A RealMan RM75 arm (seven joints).
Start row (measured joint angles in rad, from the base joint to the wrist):
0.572, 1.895, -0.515, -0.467, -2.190, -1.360, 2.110
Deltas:
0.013, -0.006, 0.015, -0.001, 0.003, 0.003, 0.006
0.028, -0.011, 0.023, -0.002, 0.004, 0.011, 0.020
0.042, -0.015, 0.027, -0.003, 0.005, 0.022, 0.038
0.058, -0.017, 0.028, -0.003, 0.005, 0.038, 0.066
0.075, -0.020, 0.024, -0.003, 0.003, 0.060, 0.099
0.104, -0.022, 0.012, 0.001, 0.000, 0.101, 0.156
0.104, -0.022, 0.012, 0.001, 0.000, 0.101, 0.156
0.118, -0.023, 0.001, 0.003, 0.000, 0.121, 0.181
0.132, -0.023, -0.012, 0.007, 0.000, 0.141, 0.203
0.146, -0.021, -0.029, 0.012, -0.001, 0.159, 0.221
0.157, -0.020, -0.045, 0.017, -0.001, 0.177, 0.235
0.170, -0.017, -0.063, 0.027, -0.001, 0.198, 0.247
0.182, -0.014, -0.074, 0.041, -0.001, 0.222, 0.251
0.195, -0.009, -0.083, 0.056, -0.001, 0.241, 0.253
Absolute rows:
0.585, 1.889, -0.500, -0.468, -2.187, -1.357, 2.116
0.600, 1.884, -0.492, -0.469, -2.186, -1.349, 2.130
0.614, 1.880, -0.488, -0.470, -2.185, -1.338, 2.148
0.630, 1.878, -0.487, -0.470, -2.185, -1.322, 2.176
0.647, 1.875, -0.491, -0.470, -2.187, -1.300, 2.209
0.676, 1.873, -0.503, -0.466, -2.190, -1.259, 2.266
0.676, 1.873, -0.503, -0.466, -2.190, -1.259, 2.266
0.690, 1.872, -0.514, -0.464, -2.190, -1.239, 2.291
0.704, 1.872, -0.527, -0.460, -2.190, -1.219, 2.313
0.718, 1.874, -0.544, -0.455, -2.191, -1.201, 2.331
0.729, 1.875, -0.560, -0.450, -2.191, -1.183, 2.345
0.742, 1.878, -0.578, -0.440, -2.191, -1.162, 2.357
0.754, 1.881, -0.589, -0.426, -2.191, -1.138, 2.361
0.767, 1.886, -0.598, -0.411, -2.191, -1.119, 2.363

